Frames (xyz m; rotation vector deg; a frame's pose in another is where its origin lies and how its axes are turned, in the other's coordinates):
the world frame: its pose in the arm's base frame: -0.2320 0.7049 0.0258 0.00 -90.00 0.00
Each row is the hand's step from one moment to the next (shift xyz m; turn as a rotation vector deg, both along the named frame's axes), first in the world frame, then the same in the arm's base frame.
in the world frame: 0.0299 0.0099 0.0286 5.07 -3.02 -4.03
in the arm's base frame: -0.0286 0.0099 0.0299 4.03 -3.02 5.07
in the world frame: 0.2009 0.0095 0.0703 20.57 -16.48 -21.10
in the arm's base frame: -0.0703 0.0095 0.2009 21.10 -16.48 20.57
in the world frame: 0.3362 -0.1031 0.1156 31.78 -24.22 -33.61
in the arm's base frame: -0.1156 -0.1031 0.3362 33.61 -24.22 31.78
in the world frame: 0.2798 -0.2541 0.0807 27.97 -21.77 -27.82
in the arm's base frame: -0.0807 -0.2541 0.2798 27.82 -21.77 27.97
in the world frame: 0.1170 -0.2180 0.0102 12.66 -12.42 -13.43
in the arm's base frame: -0.0102 -0.2180 0.1170 13.43 -12.42 12.66
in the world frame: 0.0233 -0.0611 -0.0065 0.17 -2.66 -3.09
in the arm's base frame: 0.0065 -0.0611 0.0233 3.09 -2.66 0.17
